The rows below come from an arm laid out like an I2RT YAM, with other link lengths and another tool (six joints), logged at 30 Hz.
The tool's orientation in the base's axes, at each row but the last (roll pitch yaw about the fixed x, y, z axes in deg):
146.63 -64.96 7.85
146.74 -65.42 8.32
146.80 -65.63 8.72
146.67 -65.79 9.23
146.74 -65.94 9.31
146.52 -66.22 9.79
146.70 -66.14 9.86
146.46 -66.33 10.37
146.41 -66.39 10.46
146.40 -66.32 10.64
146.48 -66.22 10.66
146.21 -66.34 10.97
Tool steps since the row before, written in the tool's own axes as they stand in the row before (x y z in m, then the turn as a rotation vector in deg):
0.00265 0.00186 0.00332 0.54 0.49 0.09
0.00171 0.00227 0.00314 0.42 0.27 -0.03
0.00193 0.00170 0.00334 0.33 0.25 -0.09
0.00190 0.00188 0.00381 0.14 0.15 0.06
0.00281 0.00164 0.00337 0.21 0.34 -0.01
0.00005 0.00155 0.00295 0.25 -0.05 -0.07
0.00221 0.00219 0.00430 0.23 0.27 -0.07
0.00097 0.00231 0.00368 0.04 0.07 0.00
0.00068 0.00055 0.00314 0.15 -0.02 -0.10
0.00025 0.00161 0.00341 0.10 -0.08 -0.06
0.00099 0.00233 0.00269 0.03 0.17 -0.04
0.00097 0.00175 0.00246 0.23 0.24 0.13
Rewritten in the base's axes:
0.00314 -0.00298 0.00166 0.11 -0.45 0.57
0.00247 -0.00330 0.00098 0.05 -0.20 0.45
0.00296 -0.00284 0.00099 -0.03 -0.17 0.39
0.00329 -0.00318 0.00085 0.05 -0.15 0.14
0.00338 -0.00271 0.00178 -0.05 -0.29 0.27
0.00196 -0.00262 -0.00060 0.06 0.09 0.24
0.00375 -0.00360 0.00105 -0.06 -0.20 0.29
0.00271 -0.00353 0.00017 -0.01 -0.06 0.05
0.00275 -0.00172 -0.00030 -0.02 0.07 0.17
0.00245 -0.00282 -0.00055 0.02 0.10 0.09
0.00189 -0.00313 0.00052 -0.08 -0.14 0.08
0.00188 -0.00251 0.00046 0.12 -0.25 0.22

